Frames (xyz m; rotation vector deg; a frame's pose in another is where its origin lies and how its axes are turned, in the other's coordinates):
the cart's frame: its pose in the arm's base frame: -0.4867 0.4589 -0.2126 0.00 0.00 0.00
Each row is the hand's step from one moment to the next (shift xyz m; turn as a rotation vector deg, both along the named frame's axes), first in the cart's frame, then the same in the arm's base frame.
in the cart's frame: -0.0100 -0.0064 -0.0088 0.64 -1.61 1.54
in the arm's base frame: -0.0100 -0.0064 -0.0088 0.64 -1.61 1.54
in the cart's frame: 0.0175 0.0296 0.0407 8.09 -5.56 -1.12
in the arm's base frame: 0.0175 0.0296 0.0407 8.09 -5.56 -1.12
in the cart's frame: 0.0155 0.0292 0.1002 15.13 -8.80 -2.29
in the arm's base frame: 0.0155 0.0292 0.1002 15.13 -8.80 -2.29
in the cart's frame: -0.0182 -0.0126 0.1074 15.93 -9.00 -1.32
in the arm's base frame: -0.0182 -0.0126 0.1074 15.93 -9.00 -1.32
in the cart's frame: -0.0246 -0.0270 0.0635 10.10 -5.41 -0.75
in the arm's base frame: -0.0246 -0.0270 0.0635 10.10 -5.41 -0.75
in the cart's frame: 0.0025 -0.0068 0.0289 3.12 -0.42 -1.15
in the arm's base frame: 0.0025 -0.0068 0.0289 3.12 -0.42 -1.15
